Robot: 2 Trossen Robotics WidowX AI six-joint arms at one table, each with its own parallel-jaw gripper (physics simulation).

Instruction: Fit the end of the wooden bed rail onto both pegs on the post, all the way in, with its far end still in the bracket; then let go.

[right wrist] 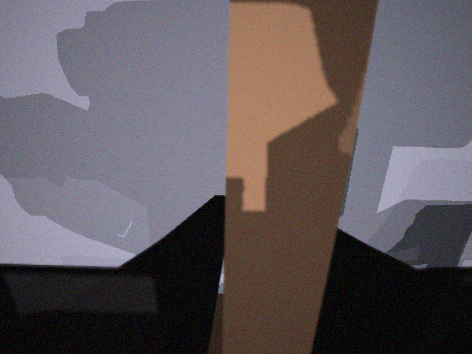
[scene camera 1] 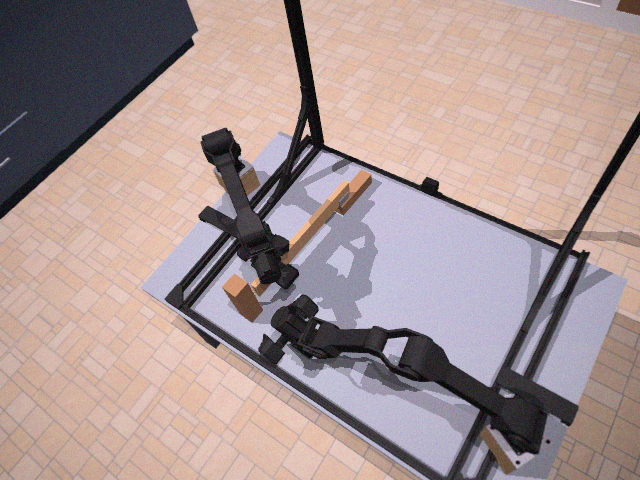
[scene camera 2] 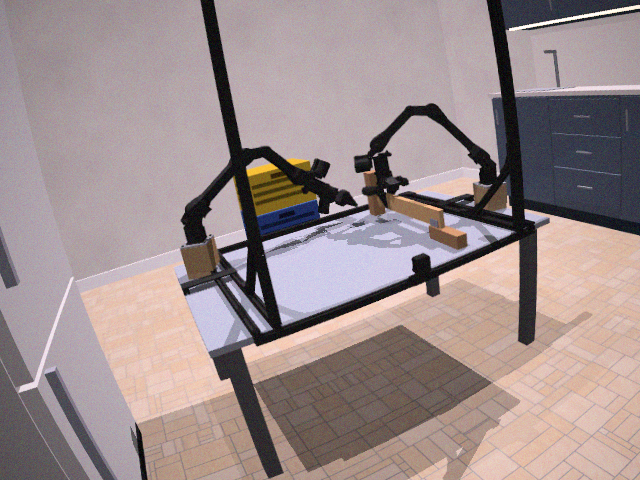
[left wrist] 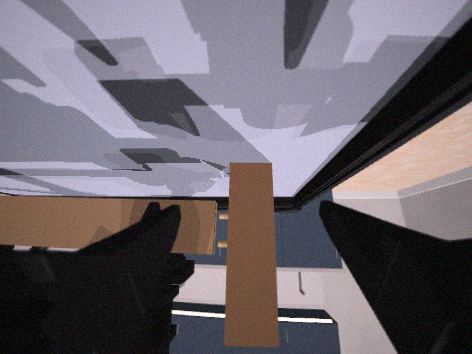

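Where they show: left gripper, between the fingertips: (scene camera 2: pixel 352 204) (left wrist: pixel 250 209); right gripper, between the fingertips: (scene camera 2: pixel 389 207) (left wrist: pixel 158 203); left arm's base, origin of its link: (scene camera 1: pixel 519 434) (scene camera 2: pixel 196 240); right arm's base, origin of its link: (scene camera 2: pixel 489 182).
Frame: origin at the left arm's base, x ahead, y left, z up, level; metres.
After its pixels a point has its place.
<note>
The wooden post (scene camera 1: pixel 244 299) {x 0.623, y 0.389, z 0.012 m} (scene camera 2: pixel 370 179) {x 0.639, y 0.362, z 0.035 m} (left wrist: pixel 251 255) {x 0.625, y 0.383, z -0.018 m} stands upright. In the left wrist view, two pegs (left wrist: pixel 223 216) {x 0.657, y 0.361, z -0.059 m} (left wrist: pixel 222 244) {x 0.657, y 0.361, z -0.027 m}, one above the other, show in a narrow gap between the post and the near end of the wooden bed rail (scene camera 1: pixel 315 222) {x 0.758, y 0.100, z -0.027 m} (scene camera 2: pixel 416 208) {x 0.770, y 0.073, z -0.034 m} (left wrist: pixel 65 220) {x 0.725, y 0.181, z -0.048 m} (right wrist: pixel 285 75). The rail's far end is at the bracket (scene camera 1: pixel 360 187) {x 0.829, y -0.100, z -0.079 m} (scene camera 2: pixel 448 236) {x 0.835, y -0.114, z -0.087 m}; its exact seating is too small to tell. My right gripper (scene camera 2: pixel 383 200) {x 0.692, y 0.285, z -0.072 m} (right wrist: pixel 248 207) {x 0.692, y 0.285, z -0.072 m} is shut on the rail near the post. My left gripper (left wrist: pixel 250 209) {x 0.551, y 0.345, z -0.053 m} is open and empty, pointing at the post from a short distance.
A black frame rail (scene camera 1: pixel 330 405) {x 0.293, y 0.324, z -0.105 m} runs along the table edge beside the post and left arm. A small black block (scene camera 1: pixel 430 184) {x 0.705, y -0.282, z -0.066 m} (scene camera 2: pixel 421 264) {x 0.712, y -0.305, z -0.084 m} sits on the opposite frame edge. Yellow (scene camera 2: pixel 281 186) and blue (scene camera 2: pixel 289 217) boxes stand behind the table.
</note>
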